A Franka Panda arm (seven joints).
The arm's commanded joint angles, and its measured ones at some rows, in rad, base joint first. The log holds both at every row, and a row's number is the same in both.
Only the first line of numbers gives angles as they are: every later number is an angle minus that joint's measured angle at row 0.
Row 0, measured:
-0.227 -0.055 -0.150 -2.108 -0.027 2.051 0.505
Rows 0 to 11, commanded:
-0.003 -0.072 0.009 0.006 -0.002 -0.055 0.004
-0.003 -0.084 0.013 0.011 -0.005 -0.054 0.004
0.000 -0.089 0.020 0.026 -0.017 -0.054 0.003
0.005 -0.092 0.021 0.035 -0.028 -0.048 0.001
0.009 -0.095 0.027 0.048 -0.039 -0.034 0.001
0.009 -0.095 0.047 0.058 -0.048 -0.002 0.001
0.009 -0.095 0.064 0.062 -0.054 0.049 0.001
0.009 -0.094 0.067 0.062 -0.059 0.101 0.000
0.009 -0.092 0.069 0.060 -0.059 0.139 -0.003
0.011 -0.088 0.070 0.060 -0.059 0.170 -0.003
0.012 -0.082 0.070 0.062 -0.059 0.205 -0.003
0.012 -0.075 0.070 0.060 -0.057 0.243 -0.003
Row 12, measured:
0.013 -0.094 0.066 0.054 -0.040 0.147 0.000
